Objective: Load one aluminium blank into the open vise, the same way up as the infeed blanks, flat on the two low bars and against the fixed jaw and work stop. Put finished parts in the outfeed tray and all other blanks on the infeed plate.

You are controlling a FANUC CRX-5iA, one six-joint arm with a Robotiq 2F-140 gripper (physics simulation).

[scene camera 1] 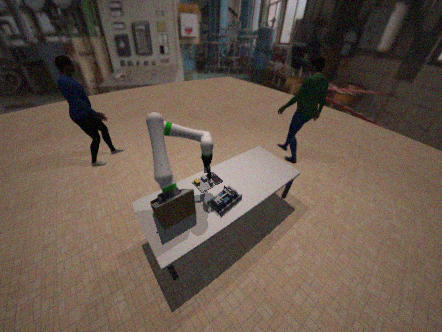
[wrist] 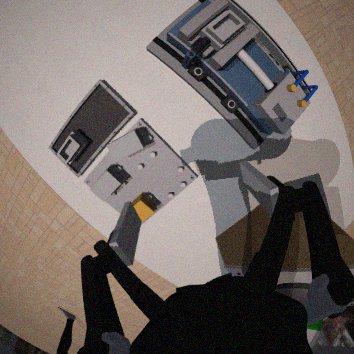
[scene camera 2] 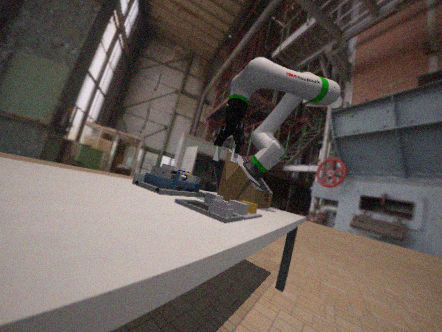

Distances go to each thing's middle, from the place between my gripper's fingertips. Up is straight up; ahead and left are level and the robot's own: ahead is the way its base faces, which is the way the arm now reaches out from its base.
I see the dark outfeed tray (wrist: 101,112) 18 cm ahead of my hand, 8 cm to the left of it and 18 cm below it.
